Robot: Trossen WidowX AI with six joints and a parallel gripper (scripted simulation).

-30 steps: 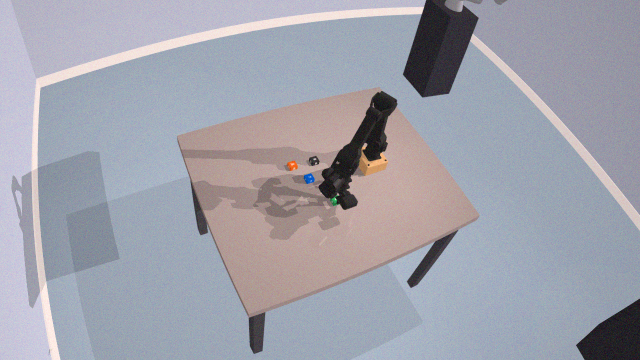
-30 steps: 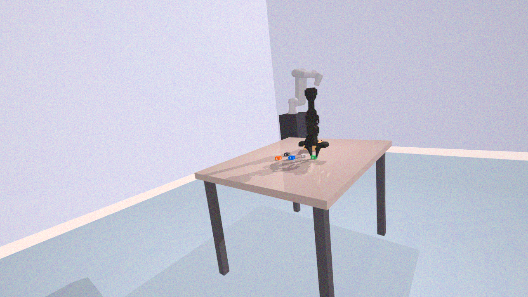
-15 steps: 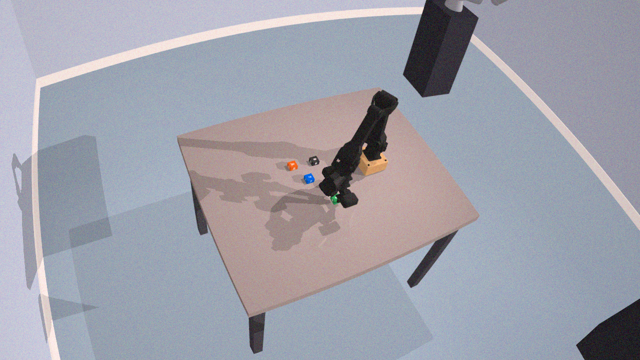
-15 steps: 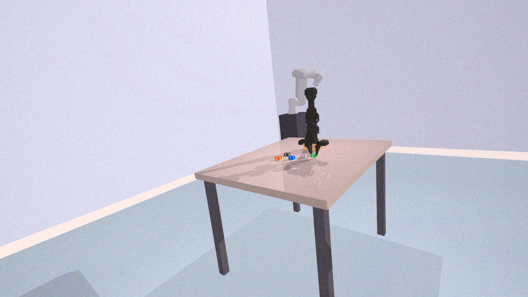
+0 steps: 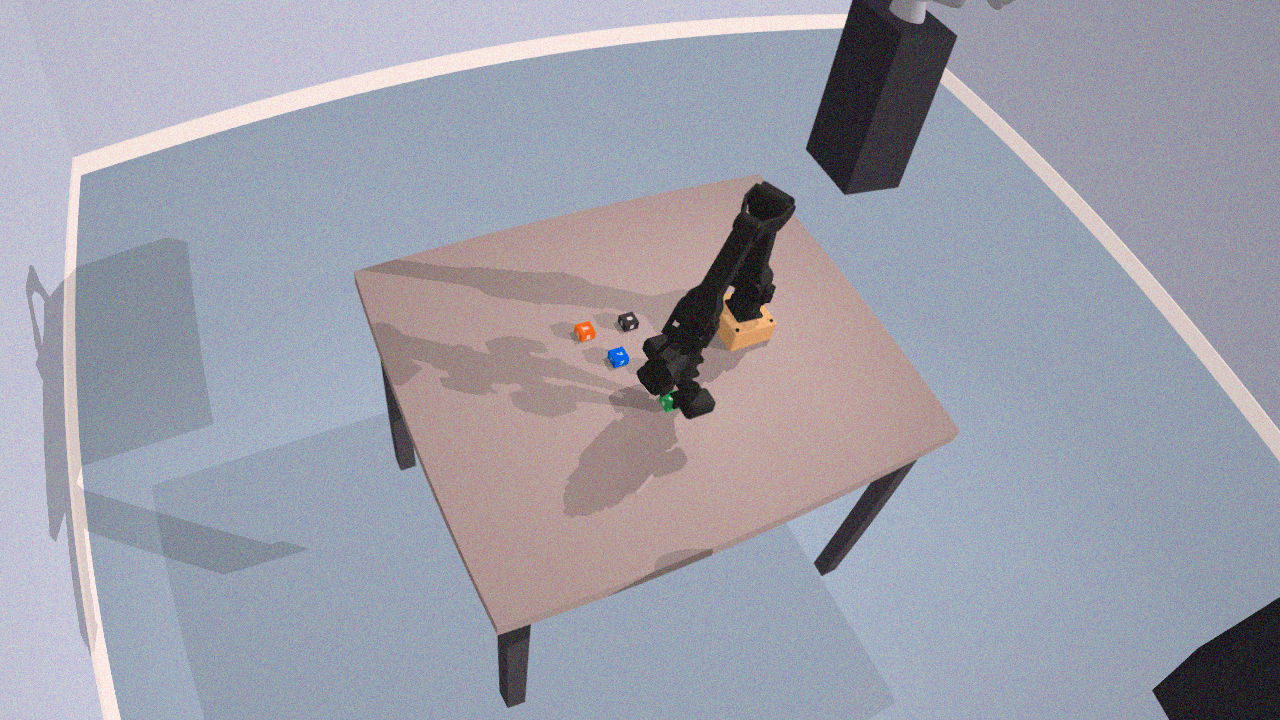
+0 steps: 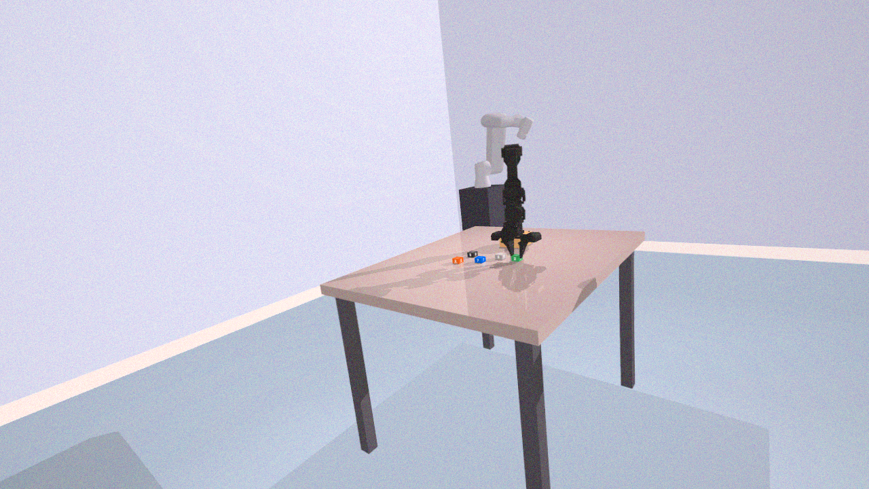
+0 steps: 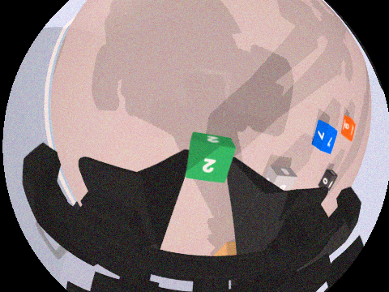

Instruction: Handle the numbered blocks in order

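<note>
Now: gripper tip 50 mm short of the blue block and 140 mm to the left of it. From my gripper tip the other things lie so: grey block (20 mm behind, 90 mm to the right); then green block (right at my gripper tip); then black block (10 mm behind, 220 mm to the right).
</note>
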